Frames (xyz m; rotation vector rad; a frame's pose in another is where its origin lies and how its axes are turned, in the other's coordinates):
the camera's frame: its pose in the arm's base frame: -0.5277 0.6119 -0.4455 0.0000 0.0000 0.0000
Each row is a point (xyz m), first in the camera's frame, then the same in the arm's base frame.
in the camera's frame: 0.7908 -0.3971 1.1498
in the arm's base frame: 0.2631 0.2148 0.7043
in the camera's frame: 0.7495 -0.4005 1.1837
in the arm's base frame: 0.2218 0.2114 0.7382
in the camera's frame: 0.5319 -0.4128 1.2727
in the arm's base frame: 0.0042 0.1991 0.8272
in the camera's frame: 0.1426 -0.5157 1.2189
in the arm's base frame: -0.3851 0.0962 0.7734
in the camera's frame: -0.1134 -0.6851 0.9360
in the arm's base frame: -0.6411 -0.0732 0.4905
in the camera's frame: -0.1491 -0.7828 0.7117
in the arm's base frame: -0.6768 -0.1709 0.2662
